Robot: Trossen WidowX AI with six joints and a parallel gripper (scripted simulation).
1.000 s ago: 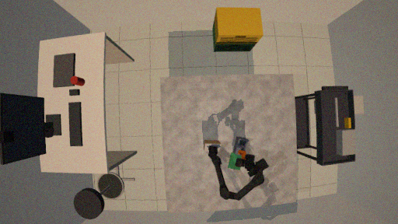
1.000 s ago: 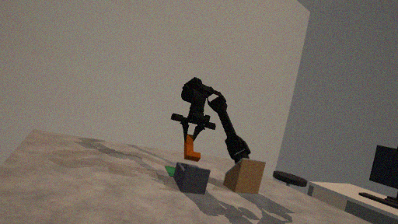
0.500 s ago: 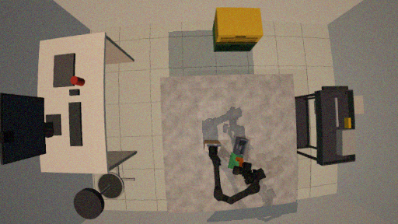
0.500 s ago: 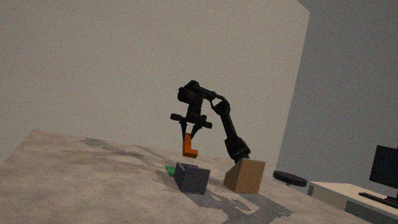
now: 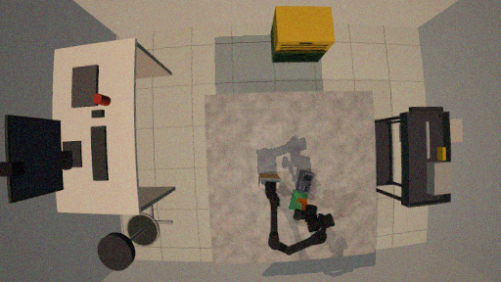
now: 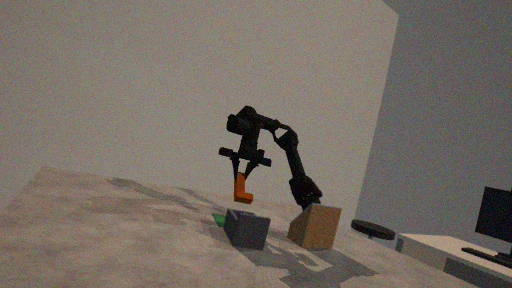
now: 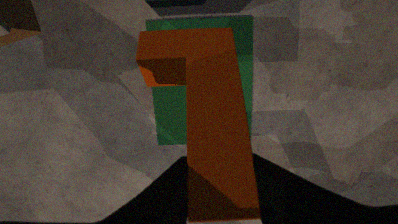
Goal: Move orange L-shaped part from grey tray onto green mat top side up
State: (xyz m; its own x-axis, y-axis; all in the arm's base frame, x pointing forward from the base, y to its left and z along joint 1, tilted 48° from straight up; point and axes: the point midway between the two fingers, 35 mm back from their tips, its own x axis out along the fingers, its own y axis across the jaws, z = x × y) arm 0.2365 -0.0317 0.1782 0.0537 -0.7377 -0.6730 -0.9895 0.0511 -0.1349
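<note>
Now: the green mat 16 cm below my gripper tip and 2 cm to the left of it. The rest, counted from my gripper tip: orange L-shaped part (3 cm to the left, 3 cm below, 1 cm behind).
</note>
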